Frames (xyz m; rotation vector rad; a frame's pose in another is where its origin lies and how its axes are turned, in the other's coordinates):
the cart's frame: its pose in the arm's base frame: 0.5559 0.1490 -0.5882 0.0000 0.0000 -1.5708
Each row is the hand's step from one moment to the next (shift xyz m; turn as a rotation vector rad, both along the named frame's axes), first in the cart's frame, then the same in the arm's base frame.
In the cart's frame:
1: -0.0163 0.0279 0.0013 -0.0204 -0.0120 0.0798
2: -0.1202 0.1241 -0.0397 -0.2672 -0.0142 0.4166
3: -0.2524 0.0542 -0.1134 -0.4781 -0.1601 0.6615
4: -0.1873 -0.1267 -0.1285 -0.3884 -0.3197 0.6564
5: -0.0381 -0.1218 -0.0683 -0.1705 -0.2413 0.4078
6: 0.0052 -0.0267 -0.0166 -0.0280 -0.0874 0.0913
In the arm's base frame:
1: 0.0279 0.0163 0.0013 -0.0120 0.0204 0.0798
2: 0.1241 0.1202 -0.0397 -0.0142 0.2672 0.4166
3: 0.0542 0.2524 -0.1134 -0.1601 0.4781 0.6615
4: -0.1267 0.1873 -0.1285 -0.3197 0.3884 0.6564
5: -0.1218 0.0381 -0.0683 -0.2413 0.1705 0.4078
6: -0.0267 -0.0052 -0.0166 -0.0874 0.0280 0.0913

